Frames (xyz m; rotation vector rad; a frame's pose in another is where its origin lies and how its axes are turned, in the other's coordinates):
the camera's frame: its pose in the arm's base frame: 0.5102 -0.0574 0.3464 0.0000 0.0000 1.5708
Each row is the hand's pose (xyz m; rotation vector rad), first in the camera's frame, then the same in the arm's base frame.
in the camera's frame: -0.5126 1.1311 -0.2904 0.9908 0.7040 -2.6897
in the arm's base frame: -0.6209 -0.5700 0.0560 0.1519 0.8974 -1.2752
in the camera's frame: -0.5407 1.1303 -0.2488 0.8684 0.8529 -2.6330
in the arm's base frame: -0.6201 -0.5981 0.0976 0.0083 0.9200 -1.2197
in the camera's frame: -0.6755 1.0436 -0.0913 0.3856 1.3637 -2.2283
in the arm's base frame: -0.5334 -0.7329 0.2551 -0.5538 0.9905 -0.8792
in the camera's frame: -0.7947 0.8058 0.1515 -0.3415 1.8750 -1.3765
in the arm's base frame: -0.2956 -0.8521 0.4979 -1.3953 0.9653 -0.2490
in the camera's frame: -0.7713 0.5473 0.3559 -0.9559 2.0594 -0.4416
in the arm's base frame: -0.0371 -0.8287 0.7023 -2.1265 0.7782 0.4059
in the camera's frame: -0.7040 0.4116 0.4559 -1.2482 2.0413 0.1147
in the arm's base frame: 0.0986 -0.7614 0.8023 -2.4927 0.6010 0.7974
